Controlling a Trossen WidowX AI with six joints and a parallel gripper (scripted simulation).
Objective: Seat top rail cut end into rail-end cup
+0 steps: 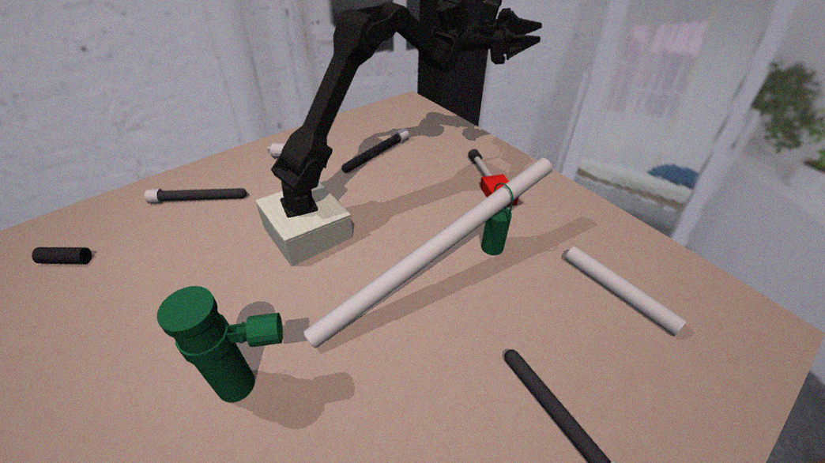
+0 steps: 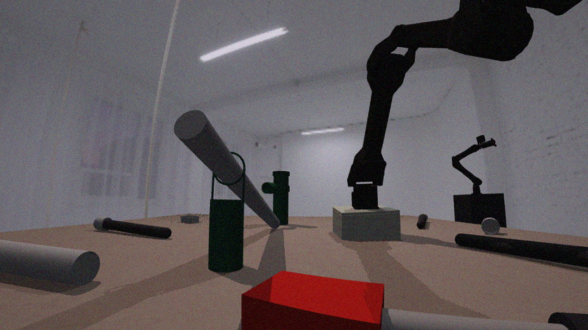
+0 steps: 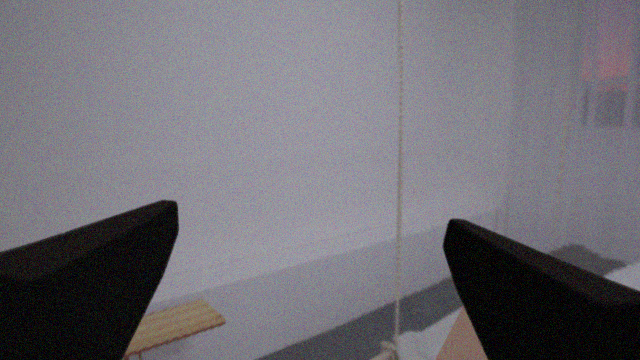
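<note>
My gripper tip is now 72 cm to the left of the green rail-end cup, 33 cm short of it and 21 cm above it. The rest, counted from my gripper tip: short black cylinder 108 cm to the right, 33 cm below, 13 cm behind; small green post 24 cm to the right, 24 cm below, 24 cm ahead.
</note>
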